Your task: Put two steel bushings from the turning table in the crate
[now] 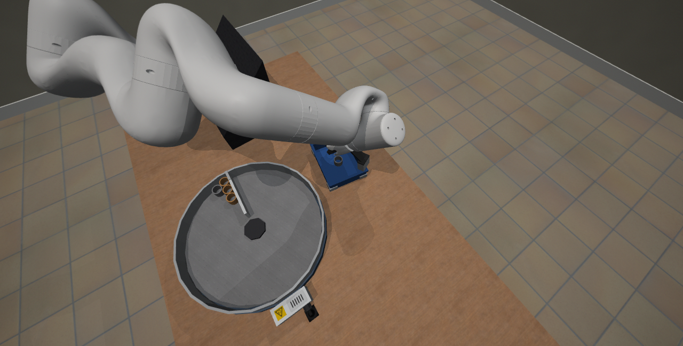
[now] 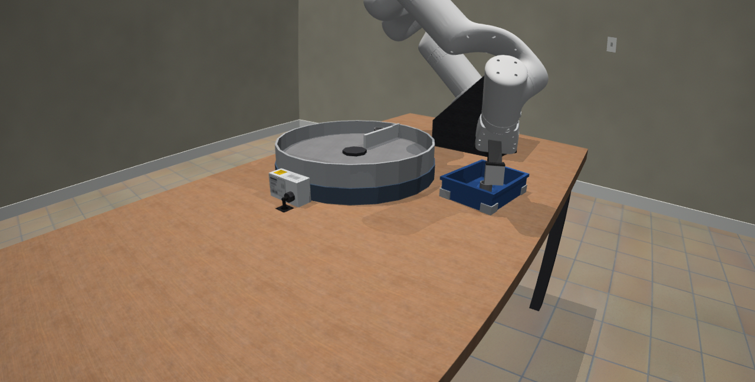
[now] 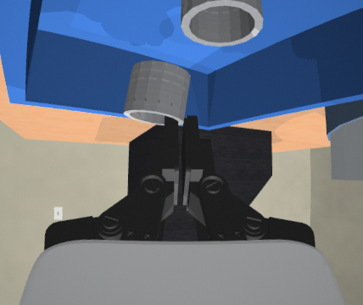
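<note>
The blue crate is 60 mm below my hand and 40 mm ahead of it. From my hand the other things lie so: grey turning table 340 mm to the right, 120 mm ahead, 30 mm below.
</note>
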